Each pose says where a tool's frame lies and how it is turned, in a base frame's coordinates. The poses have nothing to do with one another.
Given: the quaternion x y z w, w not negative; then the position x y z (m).
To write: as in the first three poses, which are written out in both.
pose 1, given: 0.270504, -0.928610, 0.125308, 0.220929, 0.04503, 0.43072, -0.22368
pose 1, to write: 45.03, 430.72, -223.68, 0.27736, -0.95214, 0.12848, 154.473
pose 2, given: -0.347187, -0.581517, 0.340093, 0.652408, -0.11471, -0.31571, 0.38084
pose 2, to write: -114.71, -315.71, 380.84, -0.45811, -0.76731, 0.44875, 98.553
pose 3, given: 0.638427, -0.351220, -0.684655, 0.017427, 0.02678, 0.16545, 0.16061
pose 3, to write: 26.78, 165.45, 160.61, 0.63852, -0.35127, -0.68476, 178.003
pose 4, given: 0.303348, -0.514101, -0.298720, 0.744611, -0.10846, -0.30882, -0.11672
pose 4, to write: -108.46, -308.82, -116.72, 0.45446, -0.77019, -0.44752, 83.749
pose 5, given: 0.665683, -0.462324, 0.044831, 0.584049, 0.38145, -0.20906, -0.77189
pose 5, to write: 381.45, -209.06, -771.89, 0.82009, -0.56956, 0.05523, 108.528
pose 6, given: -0.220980, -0.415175, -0.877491, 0.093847, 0.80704, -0.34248, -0.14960
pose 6, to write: 807.04, -342.48, -149.60, -0.22196, -0.41702, -0.88138, 169.230
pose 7, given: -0.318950, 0.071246, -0.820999, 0.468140, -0.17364, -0.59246, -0.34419
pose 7, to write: -173.64, -592.46, -344.19, -0.36094, 0.08063, -0.92910, 124.173
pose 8, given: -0.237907, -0.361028, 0.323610, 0.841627, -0.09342, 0.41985, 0.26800
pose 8, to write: -93.42, 419.85, 268.00, -0.44052, -0.66850, 0.59921, 65.375
